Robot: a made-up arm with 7 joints. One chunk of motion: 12 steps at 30 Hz.
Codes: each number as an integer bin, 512 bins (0 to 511) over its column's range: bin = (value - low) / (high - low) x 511, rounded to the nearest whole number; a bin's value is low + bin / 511 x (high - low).
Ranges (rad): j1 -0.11..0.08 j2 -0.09..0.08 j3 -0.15..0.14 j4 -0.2..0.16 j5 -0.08..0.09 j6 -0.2..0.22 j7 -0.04..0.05
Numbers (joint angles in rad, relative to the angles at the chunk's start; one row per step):
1: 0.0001 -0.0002 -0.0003 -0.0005 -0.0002 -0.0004 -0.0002
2: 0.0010 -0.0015 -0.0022 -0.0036 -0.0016 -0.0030 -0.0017
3: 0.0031 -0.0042 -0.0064 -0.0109 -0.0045 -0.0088 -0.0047
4: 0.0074 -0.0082 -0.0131 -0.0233 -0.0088 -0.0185 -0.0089
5: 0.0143 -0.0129 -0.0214 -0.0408 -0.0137 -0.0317 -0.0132
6: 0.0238 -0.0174 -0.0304 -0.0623 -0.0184 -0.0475 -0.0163
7: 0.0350 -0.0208 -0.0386 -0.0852 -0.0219 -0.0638 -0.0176
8: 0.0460 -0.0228 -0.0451 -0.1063 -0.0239 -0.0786 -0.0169
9: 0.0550 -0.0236 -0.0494 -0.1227 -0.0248 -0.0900 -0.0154
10: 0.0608 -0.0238 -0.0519 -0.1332 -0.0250 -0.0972 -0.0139
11: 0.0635 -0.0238 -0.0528 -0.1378 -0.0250 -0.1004 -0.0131
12: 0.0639 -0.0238 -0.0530 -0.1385 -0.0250 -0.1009 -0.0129
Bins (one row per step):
1: 296 270 264 283 240 243 226
2: 299 266 260 279 236 240 217
3: 304 258 253 268 227 233 200
4: 316 246 241 251 214 221 177
5: 334 232 227 226 199 205 152
6: 360 218 211 195 185 186 135
7: 390 208 196 163 175 166 127
8: 420 202 185 133 169 148 131
9: 444 200 177 110 166 134 140
10: 459 199 173 95 165 125 148
11: 467 199 171 88 165 121 153
12: 468 199 171 87 165 121 154

